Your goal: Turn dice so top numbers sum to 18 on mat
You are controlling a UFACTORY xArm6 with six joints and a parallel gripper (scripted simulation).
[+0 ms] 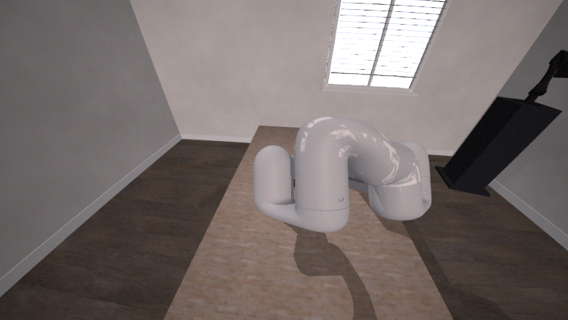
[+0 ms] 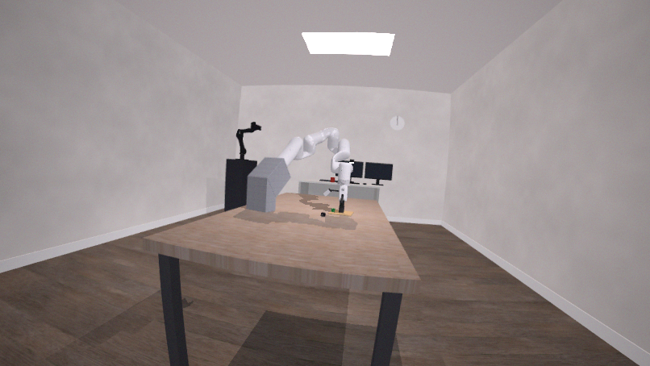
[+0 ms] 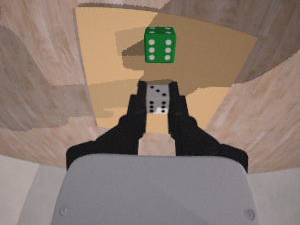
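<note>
Now: hand 10 mm above the white die. The rest, counted from my hand: black die 170 mm to the right, 60 mm behind, 20 mm below; then mat 20 mm below; then green die 50 mm behind, 10 mm to the right, 10 mm below.
</note>
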